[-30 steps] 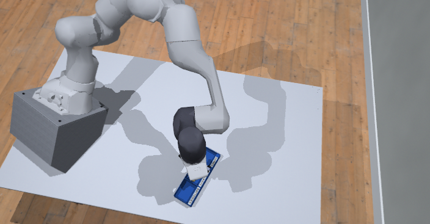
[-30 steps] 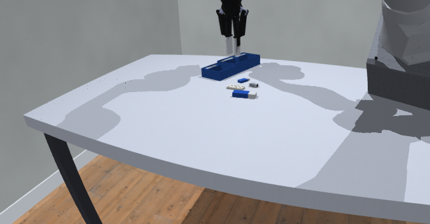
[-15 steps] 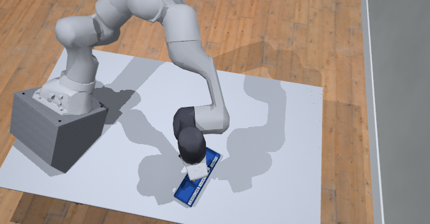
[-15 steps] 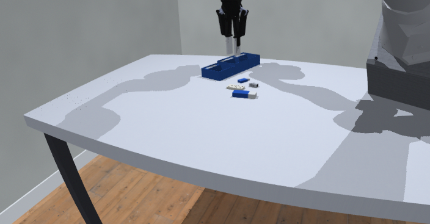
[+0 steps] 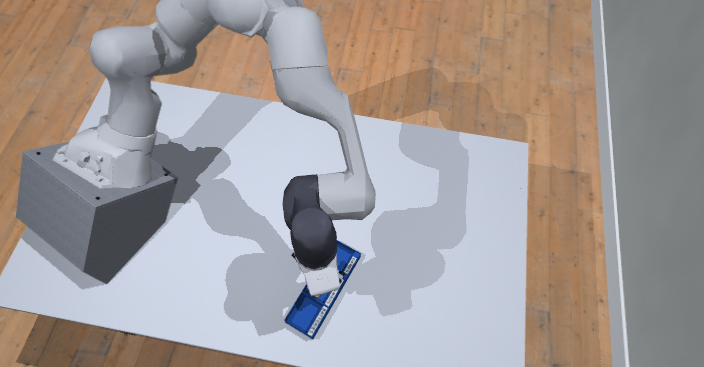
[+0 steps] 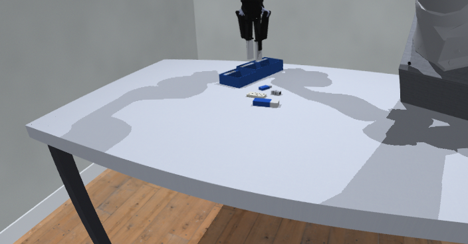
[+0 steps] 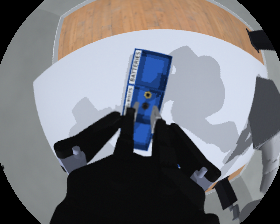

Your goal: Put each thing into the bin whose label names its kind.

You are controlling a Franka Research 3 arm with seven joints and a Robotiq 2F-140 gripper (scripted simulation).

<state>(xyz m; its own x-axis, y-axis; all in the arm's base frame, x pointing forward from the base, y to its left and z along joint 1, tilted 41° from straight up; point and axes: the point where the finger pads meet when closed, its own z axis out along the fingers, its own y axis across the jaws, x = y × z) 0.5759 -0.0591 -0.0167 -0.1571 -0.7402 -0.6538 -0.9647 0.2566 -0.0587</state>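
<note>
Right now the cream domino is 90 mm behind my hand, 170 mm to the left of it and 90 mm below it. Round my hand: gold ring: 10 mm behind, 20 mm to the right, 80 mm below; blue block: 90 mm behind, 100 mm to the left, 90 mm below; black disc: 80 mm below.
</note>
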